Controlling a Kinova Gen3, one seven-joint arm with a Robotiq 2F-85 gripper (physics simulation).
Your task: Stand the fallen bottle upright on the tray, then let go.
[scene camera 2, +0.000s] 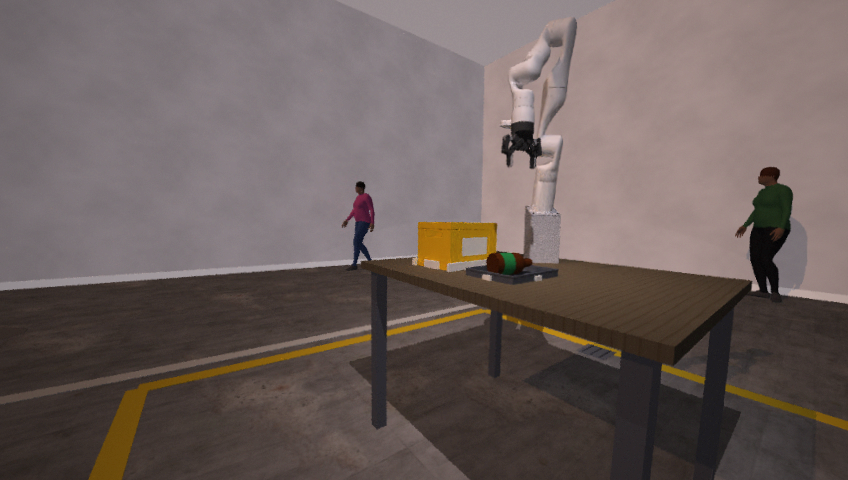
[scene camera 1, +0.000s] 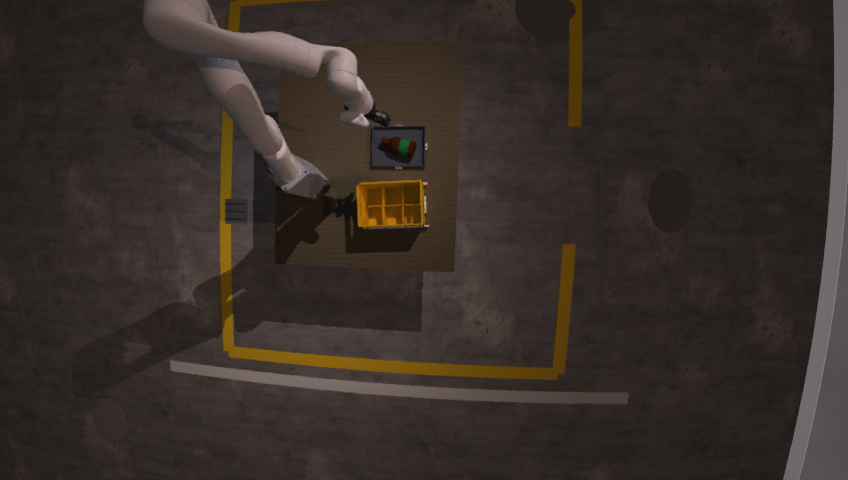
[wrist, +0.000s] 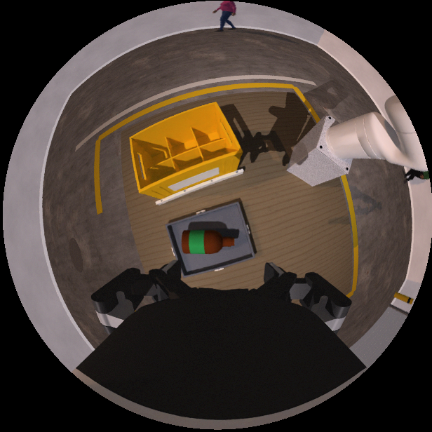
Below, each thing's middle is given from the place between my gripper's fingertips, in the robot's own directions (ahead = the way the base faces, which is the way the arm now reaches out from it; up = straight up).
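There is the brown bottle [scene camera 2: 503, 263], and I see that my gripper is 5 cm short of it and 33 cm above it.
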